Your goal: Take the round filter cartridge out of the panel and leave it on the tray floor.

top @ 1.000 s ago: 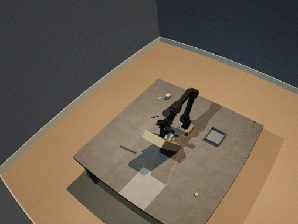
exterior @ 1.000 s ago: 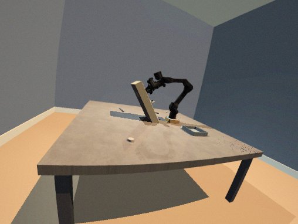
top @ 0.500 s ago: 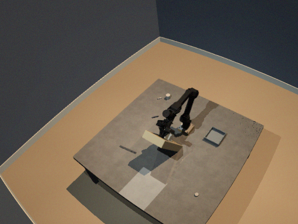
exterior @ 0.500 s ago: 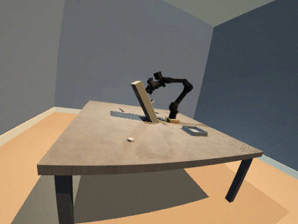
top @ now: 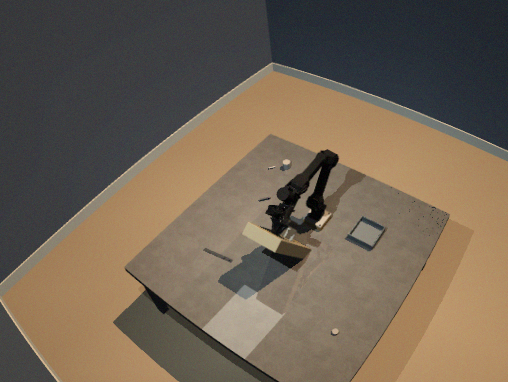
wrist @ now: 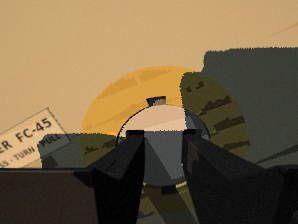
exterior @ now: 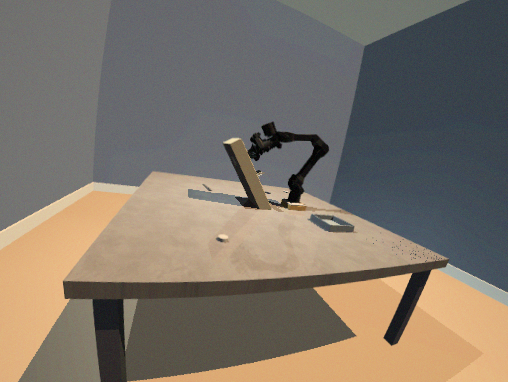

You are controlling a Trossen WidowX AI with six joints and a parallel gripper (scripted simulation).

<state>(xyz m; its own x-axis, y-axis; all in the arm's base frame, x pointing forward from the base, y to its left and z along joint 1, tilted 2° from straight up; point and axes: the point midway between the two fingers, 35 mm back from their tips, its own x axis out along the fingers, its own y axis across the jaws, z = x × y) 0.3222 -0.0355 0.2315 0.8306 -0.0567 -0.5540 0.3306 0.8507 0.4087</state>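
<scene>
Now: the filter cartridge 1 cm ahead of my gripper tip and 1 cm below it. The rest, counted from my gripper tip: grey tray 39 cm behind, 32 cm to the left, 23 cm below; then cream service panel 4 cm behind, 8 cm below.
</scene>
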